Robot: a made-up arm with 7 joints.
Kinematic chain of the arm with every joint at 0, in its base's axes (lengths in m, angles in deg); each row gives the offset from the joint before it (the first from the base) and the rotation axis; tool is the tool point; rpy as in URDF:
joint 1: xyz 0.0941 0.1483 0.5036 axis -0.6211 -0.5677 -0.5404
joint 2: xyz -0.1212 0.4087 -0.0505 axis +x
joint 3: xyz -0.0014 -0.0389 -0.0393 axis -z
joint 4: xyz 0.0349 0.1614 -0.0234 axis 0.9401 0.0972 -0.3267
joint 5: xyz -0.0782 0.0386 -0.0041 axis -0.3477 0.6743 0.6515
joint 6: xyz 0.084 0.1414 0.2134 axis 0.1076 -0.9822 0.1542
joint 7: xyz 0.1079 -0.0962 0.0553 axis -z
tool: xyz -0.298 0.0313 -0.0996 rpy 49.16 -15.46 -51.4
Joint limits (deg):
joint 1: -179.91..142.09
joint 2: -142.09..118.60
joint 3: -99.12..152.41
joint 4: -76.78..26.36
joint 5: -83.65..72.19
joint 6: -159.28..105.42
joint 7: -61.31..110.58
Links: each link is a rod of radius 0.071 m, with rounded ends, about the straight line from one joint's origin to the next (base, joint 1, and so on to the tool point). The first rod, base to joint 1, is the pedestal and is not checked.
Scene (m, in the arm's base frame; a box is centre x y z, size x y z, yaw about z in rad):
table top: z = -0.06
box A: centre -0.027 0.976 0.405 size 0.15 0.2 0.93 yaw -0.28
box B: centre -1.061 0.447 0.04 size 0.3 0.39 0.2 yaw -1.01
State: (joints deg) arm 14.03 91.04 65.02 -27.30 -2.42 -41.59 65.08
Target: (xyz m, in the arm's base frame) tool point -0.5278 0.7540 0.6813
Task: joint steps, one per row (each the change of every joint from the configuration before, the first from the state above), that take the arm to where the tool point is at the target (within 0.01 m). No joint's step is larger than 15 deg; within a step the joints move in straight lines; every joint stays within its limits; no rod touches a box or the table.
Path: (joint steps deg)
1: -0.48 -1.60 -13.29 -2.68 -2.67 -0.14 -5.33
2: -0.47 -1.60 -13.28 -2.68 -2.67 -0.14 -5.33
3: -0.48 -1.61 -13.29 -2.67 -2.67 -0.14 -5.33
4: -0.47 -1.60 -13.28 -2.68 -2.67 -0.13 -5.33
5: -0.48 -1.60 -13.29 -2.68 -2.67 -0.14 -5.33
6: -0.48 -1.60 -13.28 -2.68 -2.67 -0.14 -5.33
7: -6.81 -6.00 -9.81 -1.54 11.59 -0.90 4.82
8: -6.81 -6.00 -9.81 -1.54 11.59 -0.89 4.82
9: -6.82 -5.99 -9.81 -1.54 11.58 -0.90 4.82

